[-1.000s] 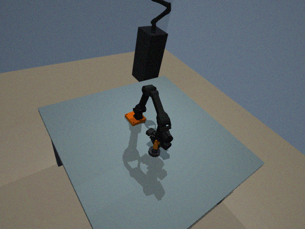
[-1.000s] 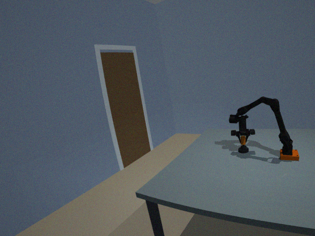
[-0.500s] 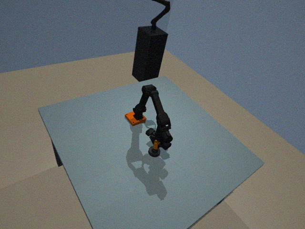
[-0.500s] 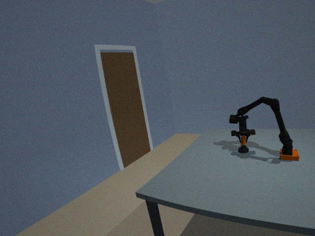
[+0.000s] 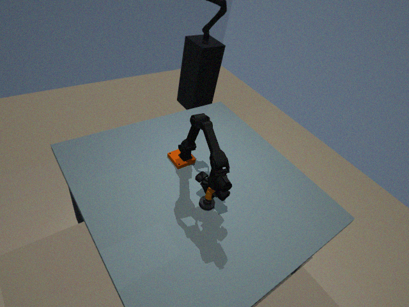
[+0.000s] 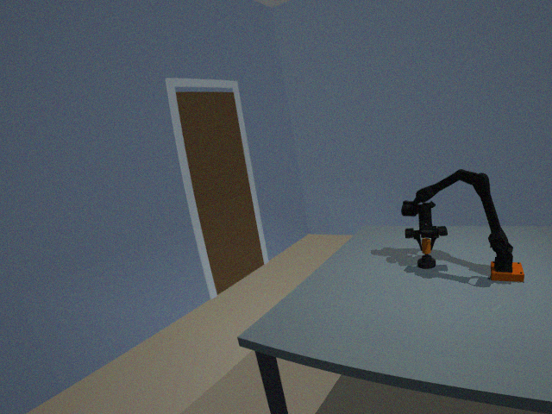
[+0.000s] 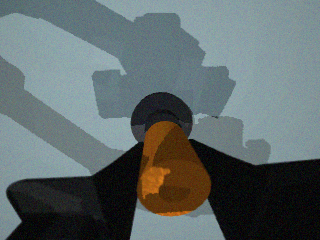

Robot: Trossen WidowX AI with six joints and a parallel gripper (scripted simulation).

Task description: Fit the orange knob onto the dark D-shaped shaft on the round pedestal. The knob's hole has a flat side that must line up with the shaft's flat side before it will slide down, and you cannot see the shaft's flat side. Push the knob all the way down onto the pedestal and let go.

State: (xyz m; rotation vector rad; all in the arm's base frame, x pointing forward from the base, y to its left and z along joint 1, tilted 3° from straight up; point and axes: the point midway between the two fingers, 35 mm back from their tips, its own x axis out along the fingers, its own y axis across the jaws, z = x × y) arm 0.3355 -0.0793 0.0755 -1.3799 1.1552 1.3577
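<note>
Now: the orange knob 2 cm above my gripper tip. The rest, counted from my gripper tip: dark round pedestal 4 cm below.
</note>
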